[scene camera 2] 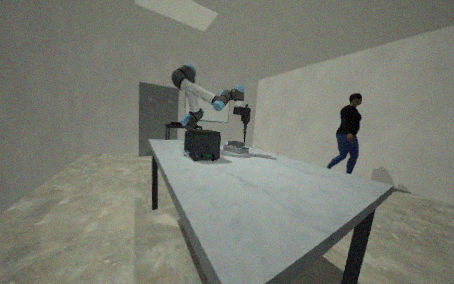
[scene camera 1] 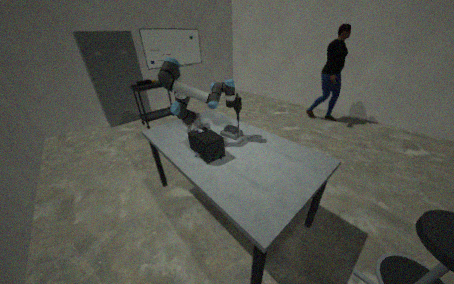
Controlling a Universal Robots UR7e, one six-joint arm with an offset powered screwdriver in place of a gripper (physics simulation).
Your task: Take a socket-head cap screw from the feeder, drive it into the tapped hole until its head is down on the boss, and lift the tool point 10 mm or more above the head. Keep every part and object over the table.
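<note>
My gripper, a dark powered screwdriver (scene camera 1: 238, 128) (scene camera 2: 245, 138), hangs upright from the arm's wrist. Its thin bit points down at the right-hand end of a grey stepped block (scene camera 1: 231, 132) (scene camera 2: 236, 147), which carries a darker raised part. Whether the bit touches the block, and whether a screw is on it, is too small and grainy to tell. The black box-shaped feeder (scene camera 1: 206, 145) (scene camera 2: 202, 145) stands left of the block, with a small green spot low on its front in the scene camera 2 view. The tapped hole, the boss and any screw head cannot be made out.
The block and feeder stand on the grey table (scene camera 1: 270, 190) (scene camera 2: 260, 210). The arm's shadow falls right of the block. A person (scene camera 1: 335, 60) (scene camera 2: 348, 120) is on the floor beyond the table's right side. A dark cart (scene camera 1: 146, 87) stands behind, and a stool (scene camera 1: 402, 272) at the front right.
</note>
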